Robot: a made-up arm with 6 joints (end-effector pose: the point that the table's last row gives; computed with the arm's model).
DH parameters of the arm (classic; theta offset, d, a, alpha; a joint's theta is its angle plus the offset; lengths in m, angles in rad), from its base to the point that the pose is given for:
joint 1: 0 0.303 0 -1.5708
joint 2: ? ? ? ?
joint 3: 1.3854 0 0.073 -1.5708
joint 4: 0 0.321 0 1.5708
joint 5: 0 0 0.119 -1.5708
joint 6: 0 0.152 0 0
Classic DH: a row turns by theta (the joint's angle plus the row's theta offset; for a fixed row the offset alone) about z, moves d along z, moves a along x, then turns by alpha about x.
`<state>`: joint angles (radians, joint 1 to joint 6).
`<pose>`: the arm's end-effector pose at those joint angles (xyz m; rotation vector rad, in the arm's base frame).
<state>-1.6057 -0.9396 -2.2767 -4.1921 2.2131 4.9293</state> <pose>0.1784 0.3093 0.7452 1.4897 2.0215 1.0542</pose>
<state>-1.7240 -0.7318 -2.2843 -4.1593 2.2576 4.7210</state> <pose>0.1969 0.1987 0.7920 1.4257 2.0163 1.1347</pose>
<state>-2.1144 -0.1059 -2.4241 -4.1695 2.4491 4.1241</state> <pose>0.1199 -0.1139 0.8086 1.2625 1.8659 1.1556</pose>
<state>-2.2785 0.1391 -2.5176 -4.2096 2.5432 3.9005</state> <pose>0.0434 -0.1972 0.7741 1.2262 1.8050 1.0958</pose>
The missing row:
joint 2: -1.3854 0 0.1791 0
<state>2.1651 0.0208 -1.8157 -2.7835 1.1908 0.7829</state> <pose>-0.2383 0.4134 0.7465 0.2515 0.5123 3.0037</pose>
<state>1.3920 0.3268 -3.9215 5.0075 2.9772 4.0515</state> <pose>0.1297 -0.0479 0.6166 1.2074 2.7400 0.7992</pose>
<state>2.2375 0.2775 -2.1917 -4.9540 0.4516 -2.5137</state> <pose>-0.2979 0.4426 0.7128 0.6320 -1.3931 -1.4537</pose>
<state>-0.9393 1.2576 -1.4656 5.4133 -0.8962 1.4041</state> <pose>0.3774 -0.2661 0.0506 -1.8140 1.5191 -1.1724</pose>
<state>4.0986 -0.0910 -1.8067 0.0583 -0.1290 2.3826</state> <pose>-0.2263 -0.3073 0.8271 1.0597 1.1427 -2.4796</pose>
